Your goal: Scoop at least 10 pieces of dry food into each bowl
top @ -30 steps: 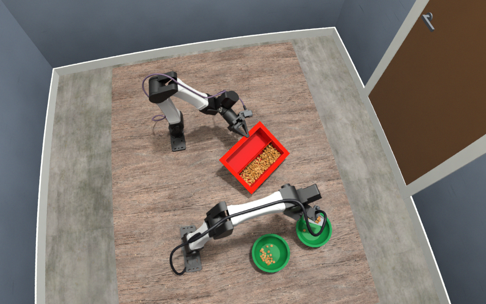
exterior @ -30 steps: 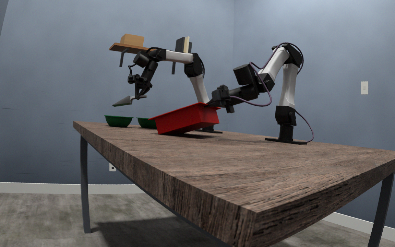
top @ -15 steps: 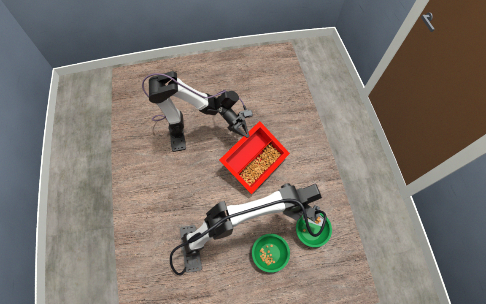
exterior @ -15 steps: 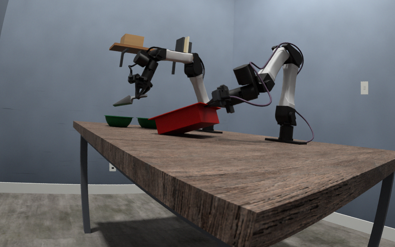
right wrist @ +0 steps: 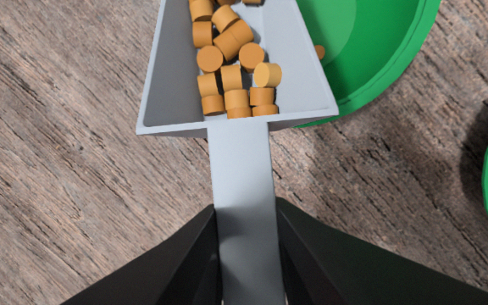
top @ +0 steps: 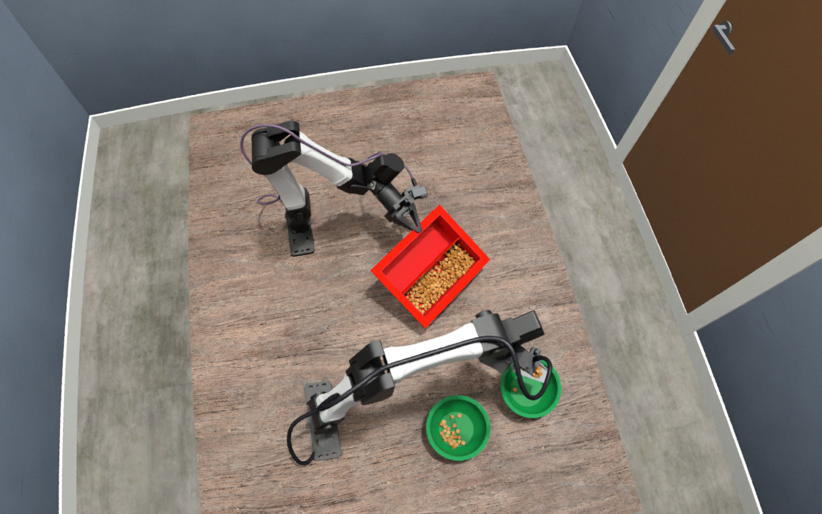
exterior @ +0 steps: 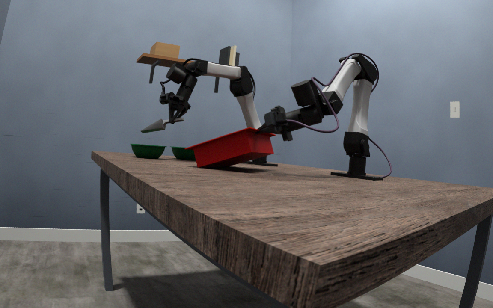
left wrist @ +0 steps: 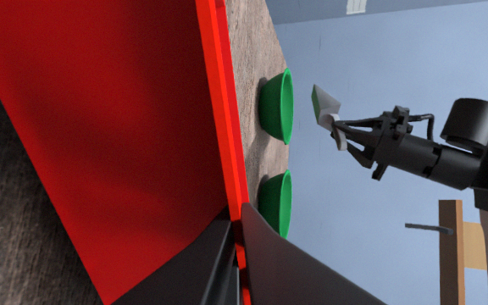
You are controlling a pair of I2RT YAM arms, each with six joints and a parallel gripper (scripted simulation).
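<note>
My right gripper is now 40 mm short of the grey scoop, 20 mm to the left of it and 20 mm above it. Round my right hand: red box (120 mm behind, 290 mm to the left, 80 mm below).
</note>
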